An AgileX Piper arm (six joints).
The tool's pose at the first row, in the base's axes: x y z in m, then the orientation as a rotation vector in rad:
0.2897 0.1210 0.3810 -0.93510 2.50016 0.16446
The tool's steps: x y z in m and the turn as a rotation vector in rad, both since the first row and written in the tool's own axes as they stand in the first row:
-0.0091 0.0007 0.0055 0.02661 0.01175 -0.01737
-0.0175 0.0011 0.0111 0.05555 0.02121 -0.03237
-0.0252 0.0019 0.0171 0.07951 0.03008 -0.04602
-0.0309 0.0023 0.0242 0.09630 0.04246 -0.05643
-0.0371 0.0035 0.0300 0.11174 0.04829 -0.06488
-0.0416 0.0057 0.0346 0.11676 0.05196 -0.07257
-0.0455 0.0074 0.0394 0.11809 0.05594 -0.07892
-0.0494 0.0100 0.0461 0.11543 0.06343 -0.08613
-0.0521 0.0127 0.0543 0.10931 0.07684 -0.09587
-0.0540 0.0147 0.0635 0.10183 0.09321 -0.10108
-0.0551 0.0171 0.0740 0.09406 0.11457 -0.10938
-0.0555 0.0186 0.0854 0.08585 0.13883 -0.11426
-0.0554 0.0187 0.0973 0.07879 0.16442 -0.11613
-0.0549 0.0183 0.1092 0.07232 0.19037 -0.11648
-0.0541 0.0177 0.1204 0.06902 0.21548 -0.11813
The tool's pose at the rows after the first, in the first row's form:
0.2974 0.1284 0.3803 -0.94934 2.49804 0.12017
0.3048 0.1351 0.3792 -0.95877 2.49408 0.07470
0.3116 0.1419 0.3774 -0.96822 2.49059 0.03620
0.3179 0.1475 0.3737 -0.97765 2.49291 0.00608
0.3234 0.1536 0.3714 -0.98316 2.49048 -0.01871
0.3267 0.1591 0.3693 -0.99152 2.48852 -0.02919
0.3300 0.1640 0.3668 -0.99992 2.48828 -0.03478
0.3334 0.1701 0.3625 -1.01218 2.49144 -0.03734
0.3366 0.1759 0.3563 -1.03093 2.49904 -0.03924
0.3401 0.1810 0.3490 -1.04574 2.51198 -0.03941
0.3432 0.1863 0.3401 -1.06614 2.52753 -0.04266
0.3469 0.1907 0.3301 -1.08356 2.54759 -0.04571
0.3513 0.1939 0.3195 -1.09725 2.57028 -0.04997
0.3557 0.1965 0.3087 -1.10895 2.59404 -0.05474
0.3598 0.1985 0.2985 -1.12060 2.61563 -0.06373

